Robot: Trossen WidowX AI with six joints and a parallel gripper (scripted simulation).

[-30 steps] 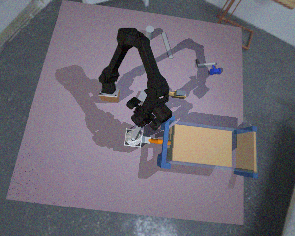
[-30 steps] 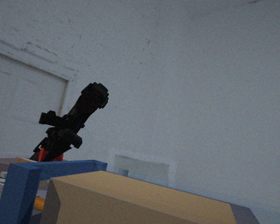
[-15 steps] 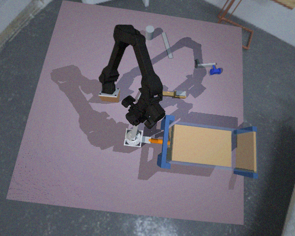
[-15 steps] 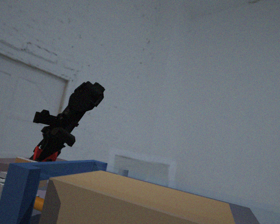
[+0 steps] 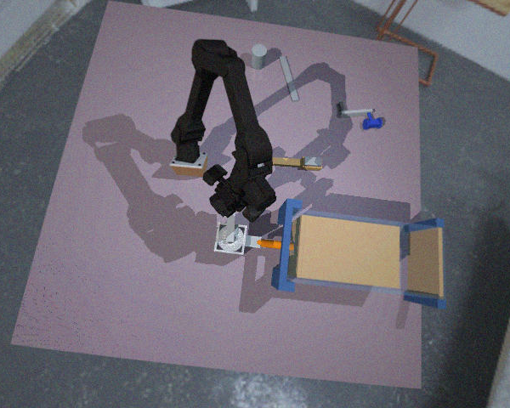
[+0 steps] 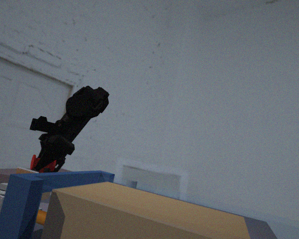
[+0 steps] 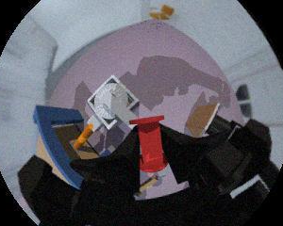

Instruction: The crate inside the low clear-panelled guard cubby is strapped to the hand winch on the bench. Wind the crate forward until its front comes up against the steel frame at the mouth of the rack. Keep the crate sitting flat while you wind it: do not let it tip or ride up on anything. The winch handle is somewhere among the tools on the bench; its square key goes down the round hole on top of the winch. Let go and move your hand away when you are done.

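Right now the red-knobbed crank handle is 2 cm ahead of my gripper tip, 2 cm to the right of it and 3 cm below it. The rest, counted from my gripper tip: red knob (1 cm ahead, 1 cm to the left); then blue steel frame (19 cm ahead, 7 cm to the right, 2 cm below); then grey block (4 cm ahead, 18 cm to the left, 11 cm below).
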